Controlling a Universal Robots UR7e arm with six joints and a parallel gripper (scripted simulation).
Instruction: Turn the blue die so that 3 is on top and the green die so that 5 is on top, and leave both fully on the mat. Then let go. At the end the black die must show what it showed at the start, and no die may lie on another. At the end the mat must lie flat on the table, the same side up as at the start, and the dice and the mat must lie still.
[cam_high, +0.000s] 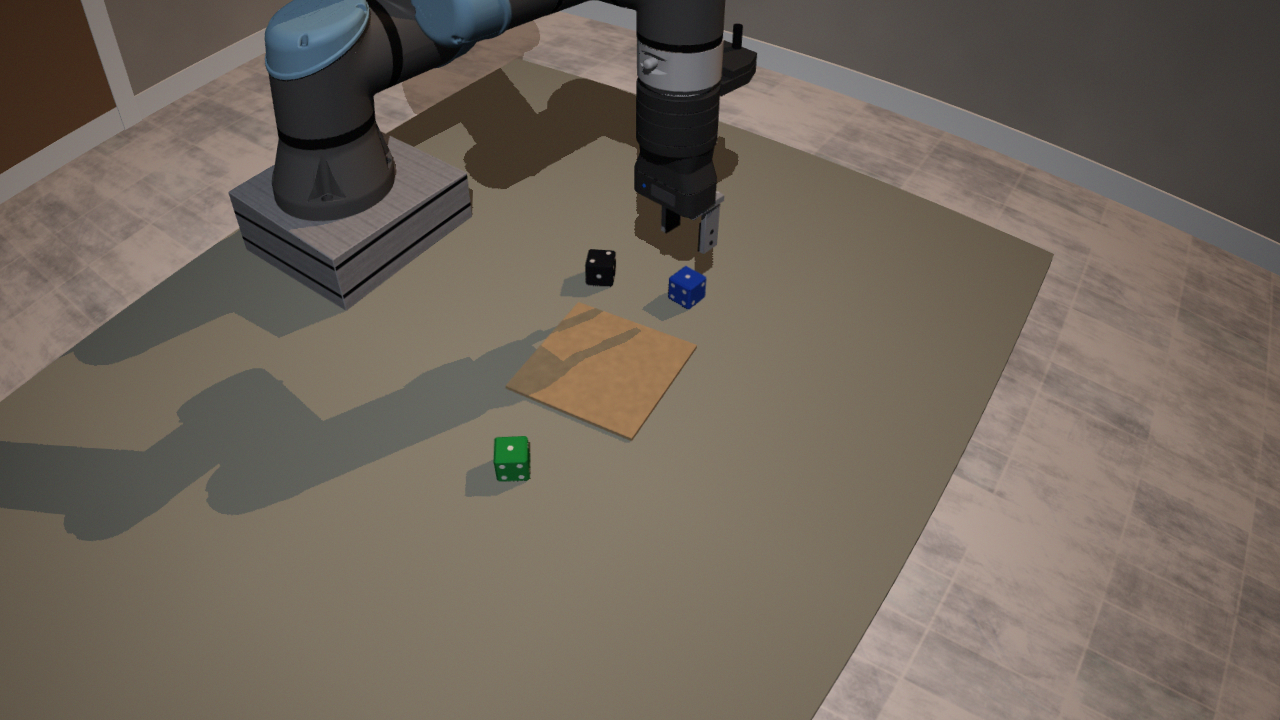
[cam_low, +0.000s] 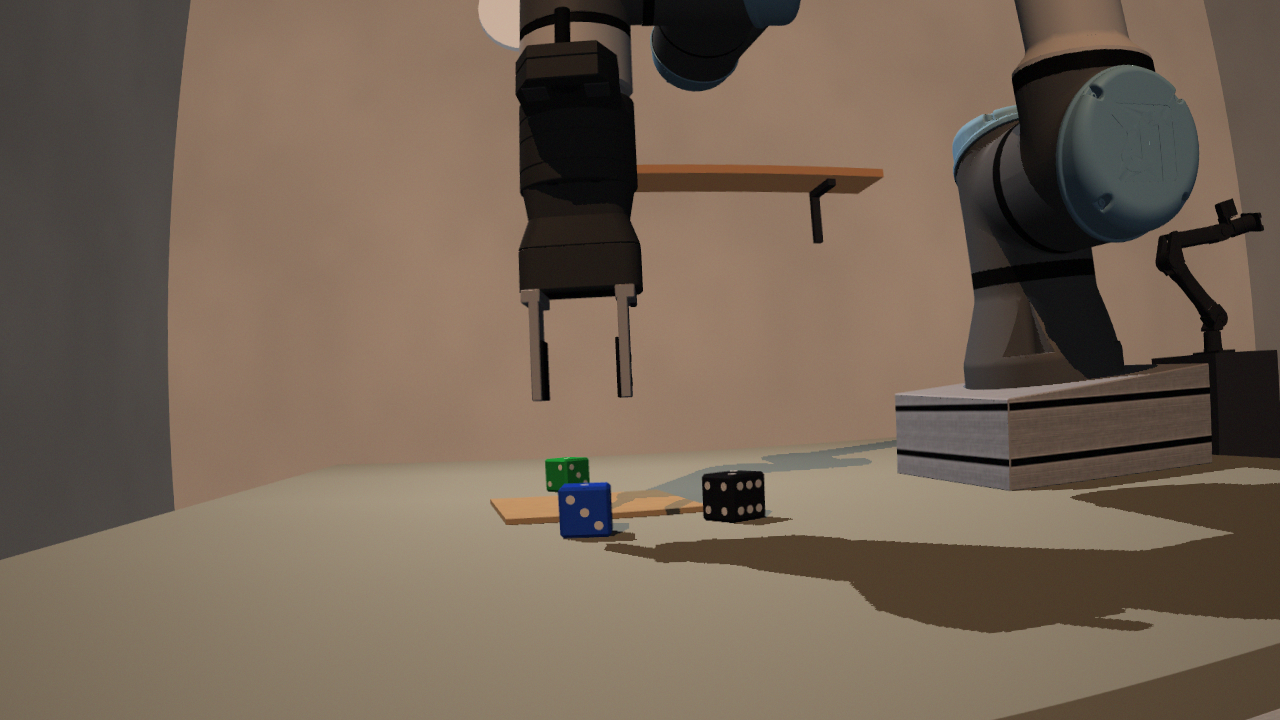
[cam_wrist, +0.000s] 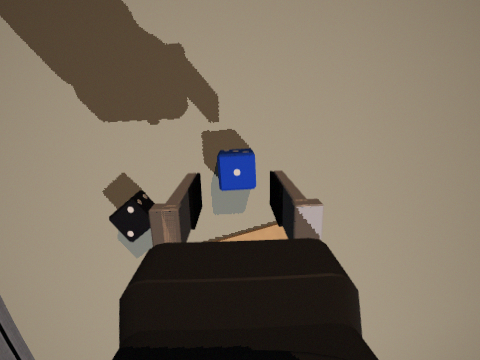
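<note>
Now: the blue die 8 cm below my hand. Also, from my hand: green die (29 cm to the right, 8 cm below, 1 cm behind); brown mat (14 cm to the right, 10 cm below, 1 cm behind); black die (9 cm behind, 8 cm below, 2 cm to the right).
</note>
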